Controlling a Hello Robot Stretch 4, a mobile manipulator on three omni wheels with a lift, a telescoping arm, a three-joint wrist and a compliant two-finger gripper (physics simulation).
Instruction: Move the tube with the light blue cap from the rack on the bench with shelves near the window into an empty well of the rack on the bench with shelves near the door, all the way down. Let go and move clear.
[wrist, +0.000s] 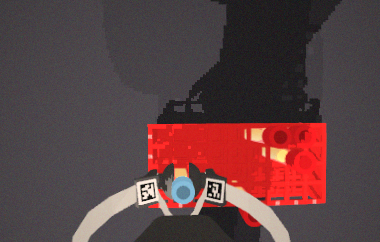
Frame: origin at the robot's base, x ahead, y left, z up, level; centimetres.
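Where they show: hand at its tool point: (183, 178).
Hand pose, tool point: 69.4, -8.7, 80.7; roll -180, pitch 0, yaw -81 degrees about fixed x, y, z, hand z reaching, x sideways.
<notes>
Each offset is from my tool point to the top centre of the thing, as dx, dy, dz.
The tube with the light blue cap @[-0.1, +0.2, +4.7] (183, 190) is upright between the two dark finger pads. A short piece of its pale body shows just past the cap. My gripper (182, 182) is shut on this tube, over the near left part of a red rack @[+1.9, -5.9, -1.5] (237, 167). The cap and the pads hide the well below, so I cannot tell how deep the tube sits. Wells at the left and middle of the rack show no caps.
Red-capped tubes @[+5.5, -7.4, +4.7] (280, 136) @[+3.7, -9.9, +4.7] (303, 161) stand at the rack's right end, with another red cap @[+5.9, -9.5, +4.7] (304, 135) in the far right corner. A further red cap @[-1.2, -6.3, +4.7] (253, 218) shows at the near edge, partly behind the right finger. A dark shadow lies beyond the rack on the grey surface.
</notes>
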